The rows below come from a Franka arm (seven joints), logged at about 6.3 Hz.
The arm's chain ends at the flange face. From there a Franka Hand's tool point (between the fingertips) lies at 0.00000 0.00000 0.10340 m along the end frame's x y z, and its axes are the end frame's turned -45 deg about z.
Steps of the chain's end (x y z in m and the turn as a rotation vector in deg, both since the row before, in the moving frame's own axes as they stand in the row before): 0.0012 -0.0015 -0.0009 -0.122 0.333 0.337; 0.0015 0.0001 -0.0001 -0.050 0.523 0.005; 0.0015 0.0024 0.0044 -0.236 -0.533 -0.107; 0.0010 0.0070 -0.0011 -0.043 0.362 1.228; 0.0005 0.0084 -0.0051 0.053 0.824 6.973
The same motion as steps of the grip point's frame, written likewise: 0.0022 0.0004 -0.0009 -0.322 0.149 0.337; 0.0016 0.0019 -0.0001 -0.405 0.334 0.005; -0.0016 0.0024 0.0044 0.210 -0.544 -0.107; -0.0038 0.0062 -0.0011 -0.286 0.226 1.228; -0.0045 0.0073 -0.0051 -0.545 0.620 6.973
